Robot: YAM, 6 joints.
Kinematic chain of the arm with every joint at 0, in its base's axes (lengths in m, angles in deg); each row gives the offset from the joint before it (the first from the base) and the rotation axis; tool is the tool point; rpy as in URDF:
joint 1: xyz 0 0 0.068 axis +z
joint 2: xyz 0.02 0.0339 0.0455 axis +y
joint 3: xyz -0.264 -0.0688 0 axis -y
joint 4: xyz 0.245 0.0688 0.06 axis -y
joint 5: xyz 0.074 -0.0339 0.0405 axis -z
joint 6: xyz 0.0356 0 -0.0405 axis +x
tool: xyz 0 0 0 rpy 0 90 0
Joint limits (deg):
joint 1: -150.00..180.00
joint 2: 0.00..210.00
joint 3: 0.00..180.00
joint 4: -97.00..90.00
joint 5: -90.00..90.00
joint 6: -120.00..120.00
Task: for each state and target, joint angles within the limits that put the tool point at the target. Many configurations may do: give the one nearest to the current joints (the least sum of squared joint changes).
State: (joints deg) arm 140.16 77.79 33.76 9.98 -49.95 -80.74
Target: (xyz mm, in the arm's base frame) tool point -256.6 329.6 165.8
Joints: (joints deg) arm 124.54 112.64 64.84 17.64 -43.44 -80.74
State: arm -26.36 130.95 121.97 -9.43 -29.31 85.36
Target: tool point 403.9 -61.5 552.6
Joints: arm -11.19 110.40 135.18 -5.53 -30.52 85.36
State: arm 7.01 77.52 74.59 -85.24 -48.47 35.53
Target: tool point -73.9 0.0 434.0
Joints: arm 20.63 29.66 92.36 -97.00 -46.99 35.53
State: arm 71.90 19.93 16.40 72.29 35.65 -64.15
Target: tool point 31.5 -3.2 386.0
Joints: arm 59.51 17.74 26.81 73.56 53.91 -64.15
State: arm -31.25 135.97 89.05 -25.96 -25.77 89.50
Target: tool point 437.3 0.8 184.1
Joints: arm -2.14 117.84 87.67 -30.39 -28.81 89.50
